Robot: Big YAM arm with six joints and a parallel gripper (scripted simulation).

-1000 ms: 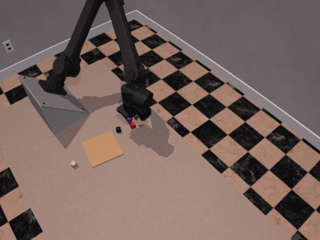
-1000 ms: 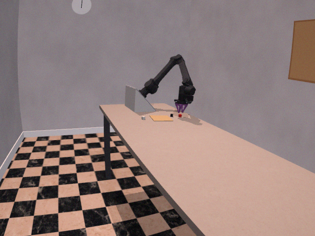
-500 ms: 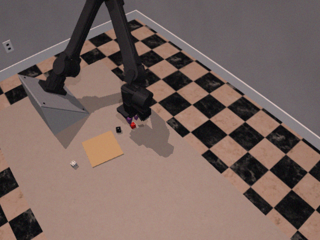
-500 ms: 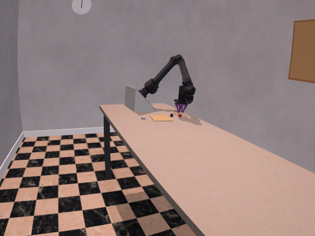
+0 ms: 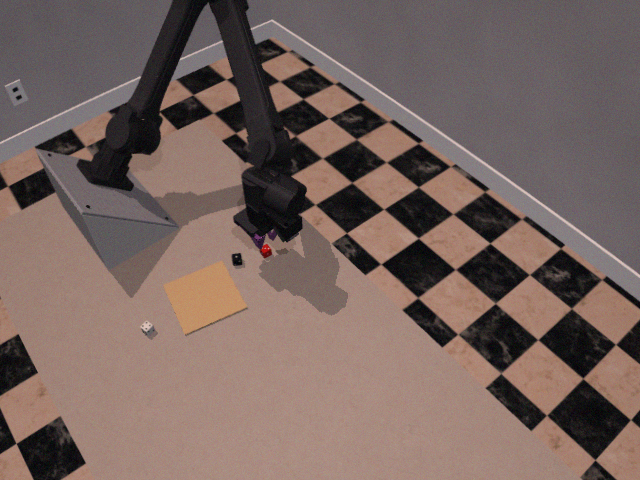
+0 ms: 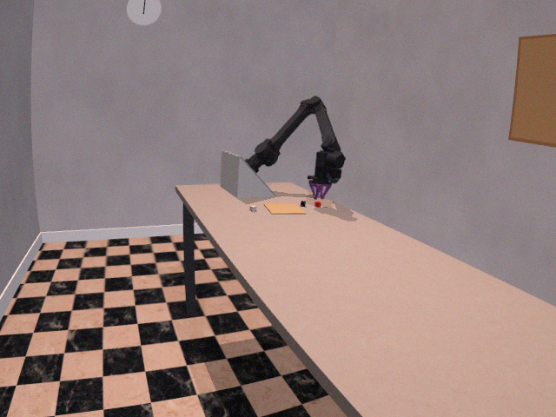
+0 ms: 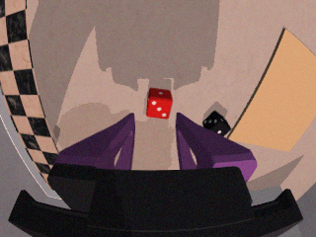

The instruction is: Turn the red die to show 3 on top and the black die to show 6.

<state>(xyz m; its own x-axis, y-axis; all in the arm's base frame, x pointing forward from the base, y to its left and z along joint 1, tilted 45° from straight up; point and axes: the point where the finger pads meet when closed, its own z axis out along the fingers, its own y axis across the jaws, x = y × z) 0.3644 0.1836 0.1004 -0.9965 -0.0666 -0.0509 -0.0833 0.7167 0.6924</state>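
The red die lies 3 cm below my hand. The rest, counted from my hand: orange mat 1 cm ahead, 17 cm to the right, 4 cm below; then white die 1 cm ahead, 31 cm to the right, 3 cm below; then black die 2 cm behind, 7 cm to the right, 3 cm below.
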